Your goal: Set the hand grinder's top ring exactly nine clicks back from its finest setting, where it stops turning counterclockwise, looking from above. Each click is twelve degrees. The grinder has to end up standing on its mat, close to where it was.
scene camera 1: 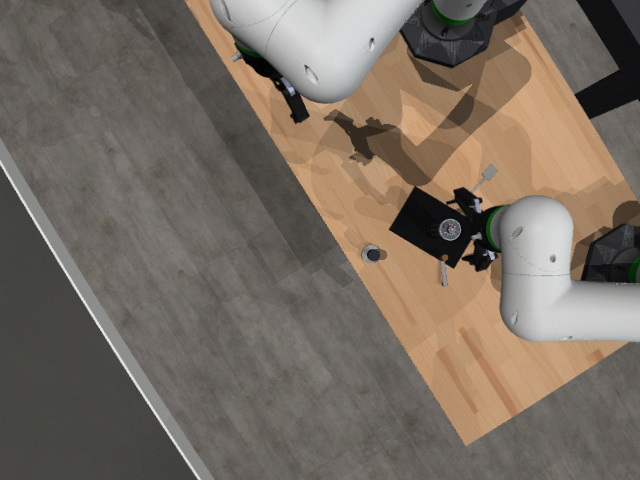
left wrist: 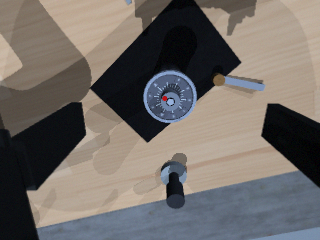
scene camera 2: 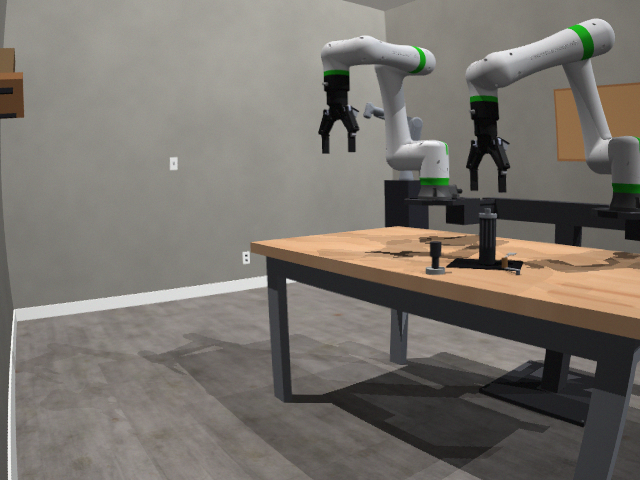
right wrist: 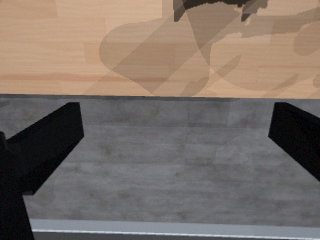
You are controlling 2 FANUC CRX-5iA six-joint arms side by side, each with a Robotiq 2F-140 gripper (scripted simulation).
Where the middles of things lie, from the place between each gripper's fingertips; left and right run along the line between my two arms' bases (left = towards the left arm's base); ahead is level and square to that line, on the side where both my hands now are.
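Counted from my left hand [scene camera 2: 487, 191]: top ring [left wrist: 167, 79], 9 cm below; black mat [scene camera 1: 420, 208], 24 cm below, 1 cm behind, 1 cm to the right.
From my right hand [scene camera 2: 338, 152]: black mat, 37 cm below, 18 cm behind, 50 cm to the left; top ring, 22 cm below, 17 cm behind, 51 cm to the left.
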